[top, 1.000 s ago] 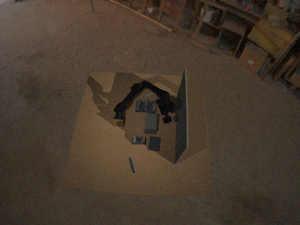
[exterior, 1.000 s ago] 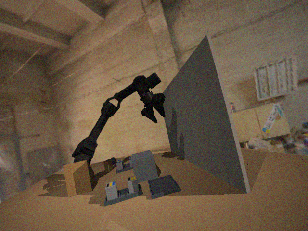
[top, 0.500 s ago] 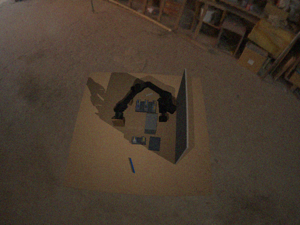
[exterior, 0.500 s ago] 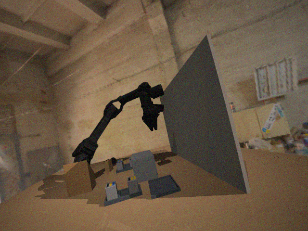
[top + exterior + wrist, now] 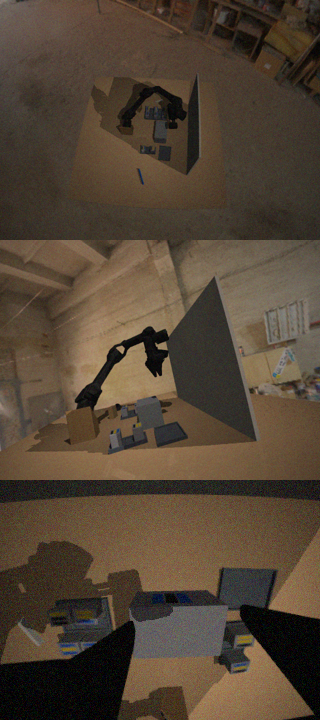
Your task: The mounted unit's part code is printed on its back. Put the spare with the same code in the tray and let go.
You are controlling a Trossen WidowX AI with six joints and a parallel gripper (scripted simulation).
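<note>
The grey spare lies 20 cm behind my gripper tip, 19 cm to the left of it and 16 cm below it. The rest, counted from my gripper tip: grey wall panel 17 cm ahead, 3 cm to the right, 3 cm above; rack 19 cm below, 19 cm behind, 15 cm to the right; mounted unit 15 cm below, 8 cm behind, 1 cm to the left.
</note>
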